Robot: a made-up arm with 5 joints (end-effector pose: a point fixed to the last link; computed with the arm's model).
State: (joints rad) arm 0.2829 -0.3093 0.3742 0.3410 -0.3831
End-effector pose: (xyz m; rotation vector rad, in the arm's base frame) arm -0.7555 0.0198 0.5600 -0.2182 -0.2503 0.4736
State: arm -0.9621 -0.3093 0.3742 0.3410 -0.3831
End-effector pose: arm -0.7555 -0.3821 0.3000 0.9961 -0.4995 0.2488
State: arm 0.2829 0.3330 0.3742 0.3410 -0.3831
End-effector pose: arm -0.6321 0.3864 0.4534 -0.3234 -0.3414 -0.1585
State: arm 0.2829 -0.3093 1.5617 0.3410 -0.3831
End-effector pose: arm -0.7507 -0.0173 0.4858 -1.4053 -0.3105 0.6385
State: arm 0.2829 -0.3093 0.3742 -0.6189 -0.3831
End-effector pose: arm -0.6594 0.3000 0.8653 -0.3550 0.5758 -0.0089
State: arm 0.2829 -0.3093 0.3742 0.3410 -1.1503
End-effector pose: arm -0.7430 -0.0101 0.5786 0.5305 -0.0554 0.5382
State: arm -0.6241 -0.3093 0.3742 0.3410 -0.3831
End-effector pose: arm -0.7555 -0.3107 0.4182 0.6668 -0.4399 0.3215
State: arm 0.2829 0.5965 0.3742 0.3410 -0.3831
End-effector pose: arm -0.5164 0.5020 0.4198 -0.3609 -0.3725 -0.4196
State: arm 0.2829 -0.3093 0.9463 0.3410 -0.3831
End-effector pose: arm -0.7570 0.0127 0.5187 -0.7874 -0.2866 0.5664
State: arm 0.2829 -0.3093 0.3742 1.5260 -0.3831
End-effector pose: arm -0.3899 -0.1113 0.2227 0.0133 -1.2927 1.0082
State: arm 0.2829 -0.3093 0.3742 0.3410 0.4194
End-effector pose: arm -0.7540 0.0318 0.5228 -1.0006 -0.4329 0.3525
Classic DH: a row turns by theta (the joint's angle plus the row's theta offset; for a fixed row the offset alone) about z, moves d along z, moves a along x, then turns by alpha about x. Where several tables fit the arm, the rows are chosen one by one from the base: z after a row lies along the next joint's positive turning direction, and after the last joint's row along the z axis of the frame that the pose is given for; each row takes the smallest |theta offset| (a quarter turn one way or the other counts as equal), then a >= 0, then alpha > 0; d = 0 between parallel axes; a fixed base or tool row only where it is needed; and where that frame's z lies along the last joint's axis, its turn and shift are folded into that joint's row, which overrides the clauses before.
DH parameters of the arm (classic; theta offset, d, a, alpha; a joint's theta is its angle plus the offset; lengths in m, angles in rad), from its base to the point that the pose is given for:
base (fixed): -1.5708 0.15 0 1.5708
joint 1: 0 0.12 0.09 1.5708
joint 2: 0 -0.37 -0.12 -1.5708
joint 3: 1.5708 0.15 0.11 1.5708
joint 4: 0 -0.04 0.05 -1.5708
joint 5: 1.5708 0.45 0.03 1.5708
tool (fixed): -1.5708 0.04 0 0

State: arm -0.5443 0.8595 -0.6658 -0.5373 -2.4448
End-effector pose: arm -0.5464 -0.1486 0.8296 -2.3393 0.4943 0.6654
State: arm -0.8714 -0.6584 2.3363 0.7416 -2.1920
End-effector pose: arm -0.5371 -0.6256 0.1605 0.4498 -0.1281 1.2882
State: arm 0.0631 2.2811 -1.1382 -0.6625 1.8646
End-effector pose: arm 0.0469 0.4613 0.7206 -0.3180 0.6643 -1.5337
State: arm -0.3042 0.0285 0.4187 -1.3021 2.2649
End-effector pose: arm -0.3770 0.0383 1.0490 -1.9416 0.7942 1.4114
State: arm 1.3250 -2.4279 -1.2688 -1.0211 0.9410
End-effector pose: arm 0.3679 0.5798 0.3476 0.1590 -2.1334 -1.7703
